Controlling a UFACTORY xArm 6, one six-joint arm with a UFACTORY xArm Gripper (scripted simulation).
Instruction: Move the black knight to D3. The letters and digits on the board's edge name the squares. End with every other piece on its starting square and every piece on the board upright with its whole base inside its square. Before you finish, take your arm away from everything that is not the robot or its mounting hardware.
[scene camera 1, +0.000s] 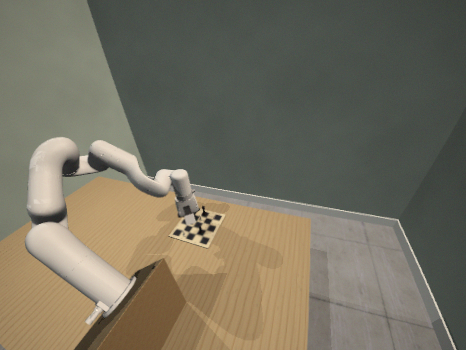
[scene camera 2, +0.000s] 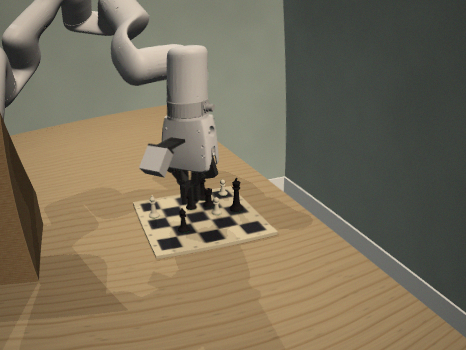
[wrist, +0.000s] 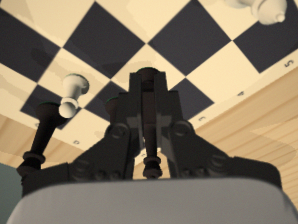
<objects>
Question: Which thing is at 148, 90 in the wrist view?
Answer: A black chess piece.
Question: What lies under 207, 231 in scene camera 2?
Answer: A chessboard.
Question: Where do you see a chessboard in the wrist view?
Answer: At 214, 61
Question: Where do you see a black chess piece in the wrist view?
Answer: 48, 114
</objects>
